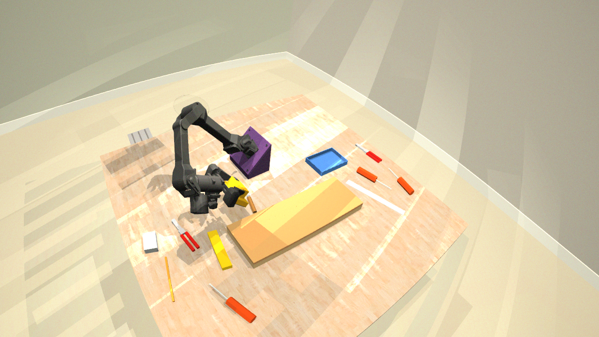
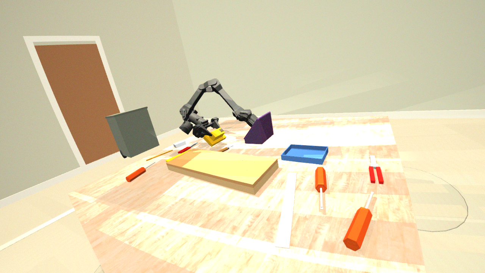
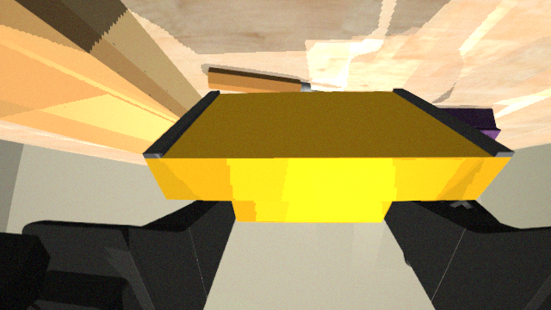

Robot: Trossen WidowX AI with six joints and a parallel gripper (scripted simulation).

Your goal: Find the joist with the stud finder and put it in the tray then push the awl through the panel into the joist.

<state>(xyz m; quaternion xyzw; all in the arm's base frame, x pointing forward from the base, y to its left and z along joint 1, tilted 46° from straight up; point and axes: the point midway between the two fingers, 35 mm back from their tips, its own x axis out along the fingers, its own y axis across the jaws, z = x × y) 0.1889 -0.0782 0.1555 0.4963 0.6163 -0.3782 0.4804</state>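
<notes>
My gripper tip is now 90 mm above the awl and 50 mm to the right of it. Also, from my gripper tip: yellow level: 180 mm ahead, 160 mm to the right, 90 mm below; grey block: 390 mm to the right, 90 mm below, 60 mm ahead; yellow stud finder: 10 mm behind.
</notes>
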